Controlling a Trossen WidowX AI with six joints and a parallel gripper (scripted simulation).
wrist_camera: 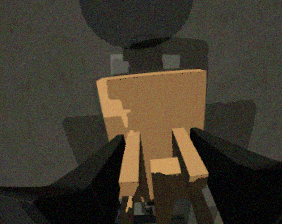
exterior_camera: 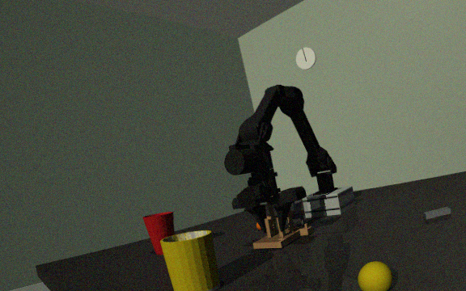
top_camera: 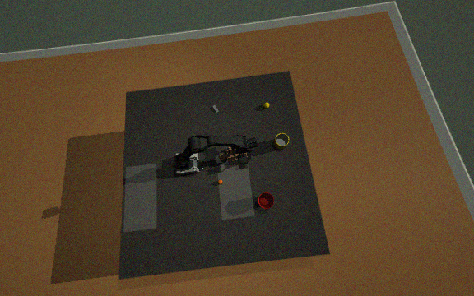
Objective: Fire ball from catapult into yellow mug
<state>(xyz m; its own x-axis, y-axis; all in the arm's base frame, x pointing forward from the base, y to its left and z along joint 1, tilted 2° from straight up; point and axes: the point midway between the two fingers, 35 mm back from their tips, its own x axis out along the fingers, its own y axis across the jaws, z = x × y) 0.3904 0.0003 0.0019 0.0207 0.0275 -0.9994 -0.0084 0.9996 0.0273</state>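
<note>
The orange ball is 18 cm behind my gripper tip, 16 cm to the right of it and 2 cm below it. The rest, counted from my gripper tip: yellow mug: 29 cm ahead, 1 cm to the left; red mug: 34 cm to the right, 8 cm ahead; wooden catapult: 7 cm behind, 2 cm to the left, 2 cm above.
</note>
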